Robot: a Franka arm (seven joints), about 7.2 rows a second.
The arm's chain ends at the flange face. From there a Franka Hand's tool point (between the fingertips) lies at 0.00 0.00 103.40 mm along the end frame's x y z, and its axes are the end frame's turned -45 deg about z.
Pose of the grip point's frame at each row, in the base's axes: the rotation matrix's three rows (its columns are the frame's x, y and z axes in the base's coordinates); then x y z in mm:
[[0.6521, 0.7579, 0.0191], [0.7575, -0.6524, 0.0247], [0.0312, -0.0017, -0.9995]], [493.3, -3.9, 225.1]
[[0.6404, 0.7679, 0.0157], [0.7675, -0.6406, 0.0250], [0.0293, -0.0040, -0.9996]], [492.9, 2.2, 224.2]
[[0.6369, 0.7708, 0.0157], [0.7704, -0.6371, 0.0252], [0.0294, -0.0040, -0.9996]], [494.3, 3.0, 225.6]
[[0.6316, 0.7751, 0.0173], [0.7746, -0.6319, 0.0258], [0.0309, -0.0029, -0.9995]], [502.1, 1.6, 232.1]
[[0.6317, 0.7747, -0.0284], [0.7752, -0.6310, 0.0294], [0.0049, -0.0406, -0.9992]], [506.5, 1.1, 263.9]
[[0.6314, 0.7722, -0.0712], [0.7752, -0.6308, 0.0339], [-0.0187, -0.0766, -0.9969]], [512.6, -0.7, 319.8]
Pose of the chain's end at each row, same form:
[[0.9970, 0.0748, 0.0191], [0.0743, -0.9969, 0.0247], [0.0209, -0.0233, -0.9995]], [491.3, -6.5, 328.4]
[[0.9958, 0.0902, 0.0157], [0.0897, -0.9957, 0.0250], [0.0179, -0.0235, -0.9996]], [491.3, -0.4, 327.6]
[[0.9954, 0.0947, 0.0157], [0.0943, -0.9953, 0.0252], [0.0180, -0.0236, -0.9996]], [492.7, 0.4, 329.0]
[[0.9947, 0.1015, 0.0173], [0.1009, -0.9945, 0.0258], [0.0198, -0.0239, -0.9995]], [500.3, -1.1, 335.4]
[[0.9945, 0.1011, -0.0284], [0.1020, -0.9943, 0.0294], [-0.0252, -0.0322, -0.9992]], [509.4, -1.9, 367.2]
[[0.9925, 0.0996, -0.0712], [0.1021, -0.9942, 0.0339], [-0.0674, -0.0409, -0.9969]], [520.0, -4.2, 422.9]

